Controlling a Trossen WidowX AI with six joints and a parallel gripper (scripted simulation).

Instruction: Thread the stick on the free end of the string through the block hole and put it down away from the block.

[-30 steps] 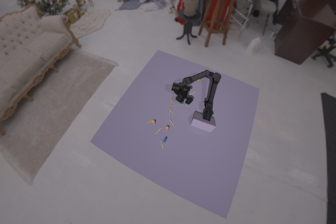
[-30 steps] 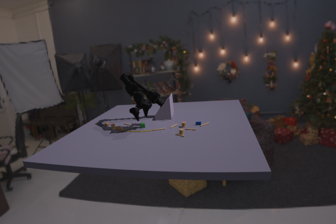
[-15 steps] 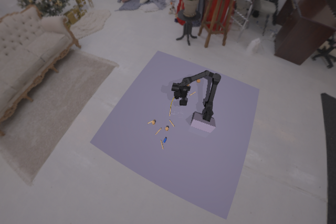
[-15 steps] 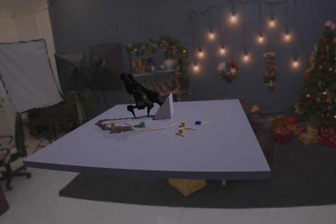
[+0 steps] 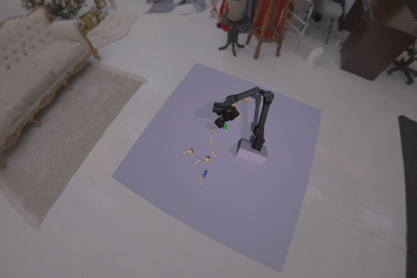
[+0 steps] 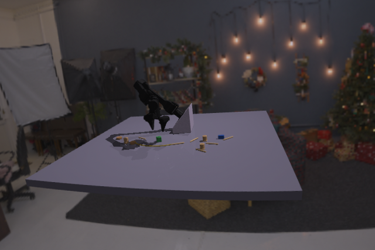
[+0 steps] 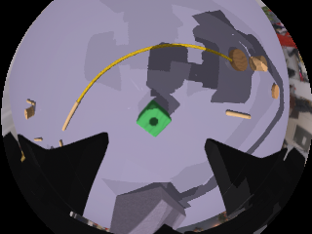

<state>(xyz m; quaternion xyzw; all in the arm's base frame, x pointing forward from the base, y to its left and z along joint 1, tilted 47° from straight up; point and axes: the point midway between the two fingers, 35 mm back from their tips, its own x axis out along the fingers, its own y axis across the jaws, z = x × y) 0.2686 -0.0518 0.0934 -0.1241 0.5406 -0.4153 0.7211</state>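
Now: gripper tip 6 cm above the green block. Round my gripper tip: round wooden button (4 cm ahead, 17 cm to the right, 6 cm below); round piece (6 cm behind, 32 cm to the right, 6 cm below); thin wooden stick (7 cm ahead, 13 cm to the left, 7 cm below).
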